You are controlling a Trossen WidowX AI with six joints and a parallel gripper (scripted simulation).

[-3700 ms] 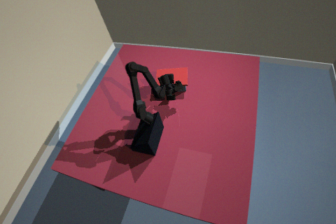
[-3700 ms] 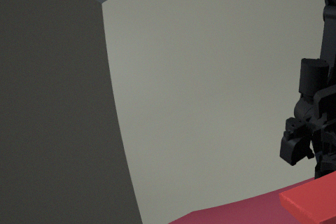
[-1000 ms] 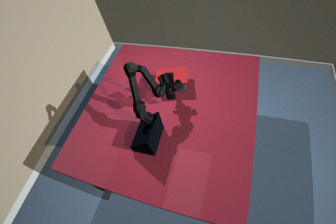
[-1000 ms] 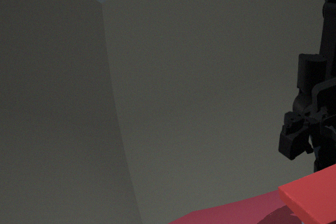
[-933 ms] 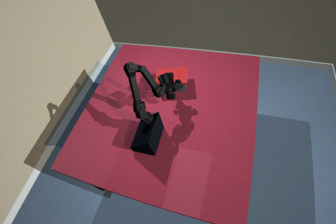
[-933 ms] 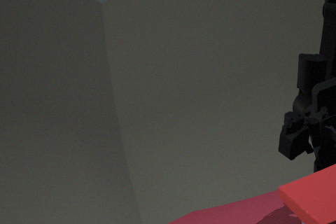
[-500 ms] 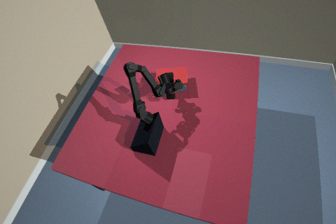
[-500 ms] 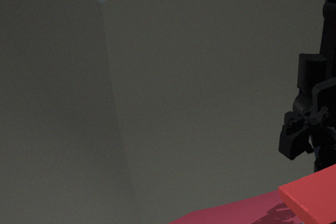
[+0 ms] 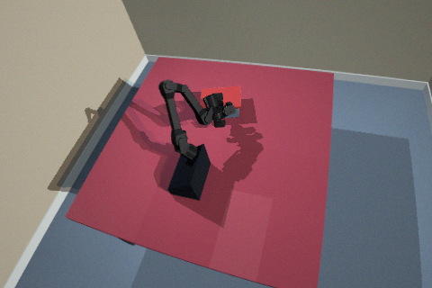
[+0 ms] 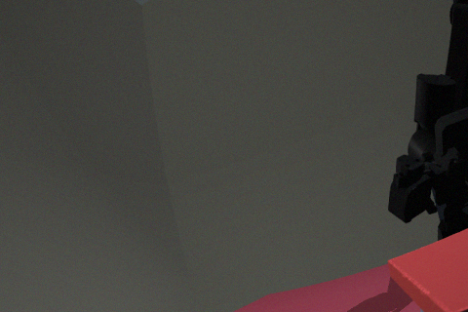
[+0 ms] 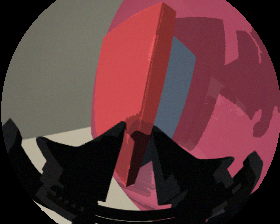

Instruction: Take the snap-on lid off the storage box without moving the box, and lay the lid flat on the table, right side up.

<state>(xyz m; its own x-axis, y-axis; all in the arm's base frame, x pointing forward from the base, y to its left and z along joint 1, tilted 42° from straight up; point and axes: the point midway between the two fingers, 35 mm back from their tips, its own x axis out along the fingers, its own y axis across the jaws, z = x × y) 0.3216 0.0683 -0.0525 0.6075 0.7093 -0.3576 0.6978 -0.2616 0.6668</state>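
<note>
Right now the red lid is 70 mm ahead of my gripper tip and 30 mm to the left of it. From my gripper tip the other things lie so: storage box 70 mm ahead, 60 mm below, 30 mm to the left.
</note>
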